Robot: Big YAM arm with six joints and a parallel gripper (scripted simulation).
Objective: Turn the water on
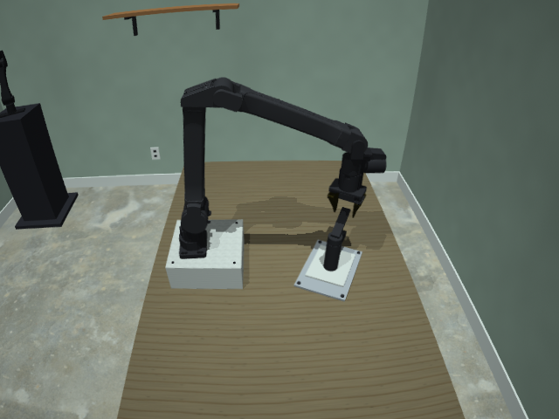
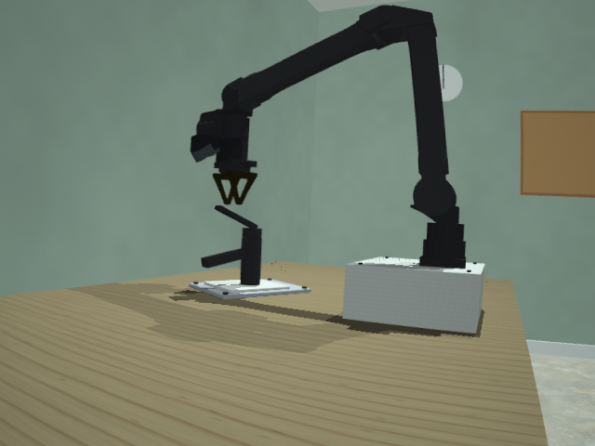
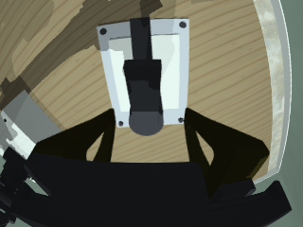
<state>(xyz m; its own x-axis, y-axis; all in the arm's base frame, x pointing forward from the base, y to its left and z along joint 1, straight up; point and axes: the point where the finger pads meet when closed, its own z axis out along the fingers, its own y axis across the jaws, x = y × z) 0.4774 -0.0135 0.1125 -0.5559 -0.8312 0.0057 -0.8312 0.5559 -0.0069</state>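
Now: hand 1 cm past the lever and 4 cm above it. Round my hand: black tap 2 cm behind, 2 cm to the right, 10 cm below.
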